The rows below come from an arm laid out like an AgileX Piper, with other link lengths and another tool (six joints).
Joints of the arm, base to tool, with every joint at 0 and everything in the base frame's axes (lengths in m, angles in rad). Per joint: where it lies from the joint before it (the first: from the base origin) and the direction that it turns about. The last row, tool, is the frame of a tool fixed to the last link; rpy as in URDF.
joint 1: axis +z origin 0 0 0.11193
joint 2: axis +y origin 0 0 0
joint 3: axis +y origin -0.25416 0 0.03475
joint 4: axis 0.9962 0 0.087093 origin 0.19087 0 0.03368
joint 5: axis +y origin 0 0 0
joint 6: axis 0.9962 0 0.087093 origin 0.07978 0 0.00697
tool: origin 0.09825 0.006 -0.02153 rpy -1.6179 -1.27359 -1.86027
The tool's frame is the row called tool.
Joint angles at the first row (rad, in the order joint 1, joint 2, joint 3, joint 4, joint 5, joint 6):
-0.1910 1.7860 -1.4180 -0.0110 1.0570 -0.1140
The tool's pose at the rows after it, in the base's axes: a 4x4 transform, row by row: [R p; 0 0 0 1], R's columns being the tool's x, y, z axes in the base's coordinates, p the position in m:
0.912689, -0.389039, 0.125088, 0.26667; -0.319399, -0.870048, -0.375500, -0.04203; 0.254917, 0.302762, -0.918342, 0.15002; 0, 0, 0, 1
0.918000, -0.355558, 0.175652, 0.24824; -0.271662, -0.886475, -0.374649, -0.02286; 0.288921, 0.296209, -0.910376, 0.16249; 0, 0, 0, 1
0.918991, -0.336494, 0.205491, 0.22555; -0.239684, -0.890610, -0.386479, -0.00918; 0.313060, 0.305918, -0.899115, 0.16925; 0, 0, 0, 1
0.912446, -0.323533, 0.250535, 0.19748; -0.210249, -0.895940, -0.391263, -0.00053; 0.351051, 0.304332, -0.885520, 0.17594; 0, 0, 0, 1
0.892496, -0.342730, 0.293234, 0.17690; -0.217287, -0.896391, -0.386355, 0.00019; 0.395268, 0.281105, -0.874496, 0.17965; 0, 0, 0, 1
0.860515, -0.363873, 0.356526, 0.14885; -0.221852, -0.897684, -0.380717, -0.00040; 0.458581, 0.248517, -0.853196, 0.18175; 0, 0, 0, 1
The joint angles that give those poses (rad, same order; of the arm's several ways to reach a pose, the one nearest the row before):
-0.1560 1.6840 -1.3410 -0.0180 1.0560 -0.1010
-0.0880 1.5730 -1.2630 -0.0270 1.0540 -0.0800
-0.0180 1.4640 -1.1740 -0.0610 1.0540 -0.0290
0.0390 1.3250 -1.0710 -0.0860 1.0540 0.0070
0.0450 1.2070 -0.9890 -0.0860 1.0400 0.0200
0.0460 1.0390 -0.8820 -0.0840 1.0270 0.0240

